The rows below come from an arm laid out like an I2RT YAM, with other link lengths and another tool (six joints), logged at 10 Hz.
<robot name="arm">
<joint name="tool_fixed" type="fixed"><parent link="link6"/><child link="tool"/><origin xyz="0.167 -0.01 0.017" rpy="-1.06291 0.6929 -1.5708"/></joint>
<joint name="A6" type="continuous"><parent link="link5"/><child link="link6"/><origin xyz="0.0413 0 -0.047"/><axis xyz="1 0 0"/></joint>
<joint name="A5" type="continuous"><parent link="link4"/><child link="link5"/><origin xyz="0.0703 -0.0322 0.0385"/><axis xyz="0 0 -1"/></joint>
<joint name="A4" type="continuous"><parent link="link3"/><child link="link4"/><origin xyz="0.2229 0.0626 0.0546"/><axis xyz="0 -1 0"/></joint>
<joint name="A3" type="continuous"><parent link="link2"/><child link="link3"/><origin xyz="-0.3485 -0.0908 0"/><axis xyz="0 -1 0"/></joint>
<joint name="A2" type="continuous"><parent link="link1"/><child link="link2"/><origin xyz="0.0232 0.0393 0.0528"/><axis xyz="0 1 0"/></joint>
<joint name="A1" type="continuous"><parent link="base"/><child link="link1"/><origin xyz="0 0 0.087"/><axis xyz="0 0 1"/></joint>
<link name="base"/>
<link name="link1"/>
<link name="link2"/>
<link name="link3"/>
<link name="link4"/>
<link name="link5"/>
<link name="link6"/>
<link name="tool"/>
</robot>
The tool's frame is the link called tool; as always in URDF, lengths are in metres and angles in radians. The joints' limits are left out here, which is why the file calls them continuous.
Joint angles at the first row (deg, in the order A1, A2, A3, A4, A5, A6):
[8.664 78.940 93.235 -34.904 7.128 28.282]
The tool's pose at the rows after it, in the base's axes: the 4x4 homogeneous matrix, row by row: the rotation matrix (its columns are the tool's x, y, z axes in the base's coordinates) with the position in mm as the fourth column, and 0 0 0 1 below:
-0.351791, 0.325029, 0.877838, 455.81; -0.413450, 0.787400, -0.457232, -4.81; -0.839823, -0.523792, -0.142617, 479.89; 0, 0, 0, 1
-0.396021, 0.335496, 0.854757, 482.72; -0.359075, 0.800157, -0.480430, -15.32; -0.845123, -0.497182, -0.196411, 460.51; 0, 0, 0, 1
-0.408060, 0.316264, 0.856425, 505.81; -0.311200, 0.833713, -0.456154, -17.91; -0.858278, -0.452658, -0.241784, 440.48; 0, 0, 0, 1
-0.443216, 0.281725, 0.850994, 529.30; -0.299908, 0.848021, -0.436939, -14.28; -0.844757, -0.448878, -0.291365, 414.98; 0, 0, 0, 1
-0.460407, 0.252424, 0.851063, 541.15; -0.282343, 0.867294, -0.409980, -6.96; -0.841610, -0.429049, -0.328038, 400.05; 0, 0, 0, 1
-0.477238, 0.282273, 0.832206, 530.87; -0.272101, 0.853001, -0.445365, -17.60; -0.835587, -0.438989, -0.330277, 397.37; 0, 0, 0, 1
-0.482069, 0.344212, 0.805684, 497.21; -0.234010, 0.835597, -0.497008, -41.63; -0.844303, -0.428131, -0.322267, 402.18; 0, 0, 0, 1
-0.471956, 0.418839, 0.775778, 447.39; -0.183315, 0.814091, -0.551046, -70.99; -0.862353, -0.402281, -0.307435, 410.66; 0, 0, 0, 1
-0.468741, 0.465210, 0.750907, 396.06; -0.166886, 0.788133, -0.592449, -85.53; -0.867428, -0.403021, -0.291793, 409.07; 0, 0, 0, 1
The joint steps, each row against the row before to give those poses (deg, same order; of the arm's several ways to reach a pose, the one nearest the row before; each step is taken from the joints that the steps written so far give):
[-0.678 5.442 2.350 1.156 1.206 0.646]
[-2.209 4.399 1.478 0.850 -1.321 2.722]
[-2.256 3.256 -0.461 2.745 -4.232 2.038]
[-0.488 4.233 1.178 0.417 -1.864 0.586]
[-0.027 2.273 0.644 0.161 -1.950 1.083]
[-0.354 -1.564 -2.138 0.127 1.854 0.480]
[-2.017 -5.644 -5.885 1.031 1.330 1.235]
[-3.596 -8.060 -7.025 0.629 0.137 1.245]
[-1.869 -8.198 -7.175 -0.193 1.129 0.087]

